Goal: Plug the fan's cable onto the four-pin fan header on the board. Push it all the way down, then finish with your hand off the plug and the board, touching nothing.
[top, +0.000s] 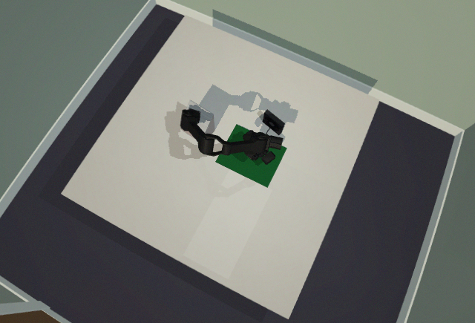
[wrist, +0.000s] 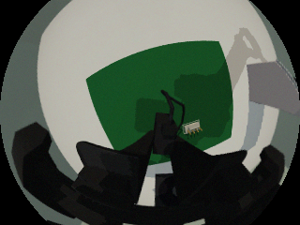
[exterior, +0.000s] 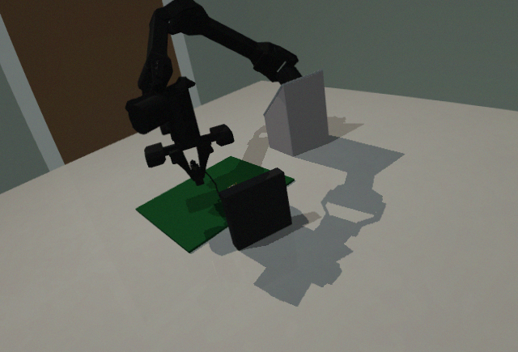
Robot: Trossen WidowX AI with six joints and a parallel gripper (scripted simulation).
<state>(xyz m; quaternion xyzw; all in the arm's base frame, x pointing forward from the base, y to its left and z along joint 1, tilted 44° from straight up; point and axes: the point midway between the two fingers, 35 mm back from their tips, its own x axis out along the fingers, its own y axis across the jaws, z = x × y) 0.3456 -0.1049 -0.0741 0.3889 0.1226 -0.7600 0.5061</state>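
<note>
Right now the pale fan header is 6 cm behind my gripper tip, 4 cm to the left of it and 6 cm below it. Also, from my gripper tip: green board 3 cm behind, 8 cm below; dark plug 1 cm to the right, 1 cm above; black square fan 1 cm ahead, 18 cm to the left.
</note>
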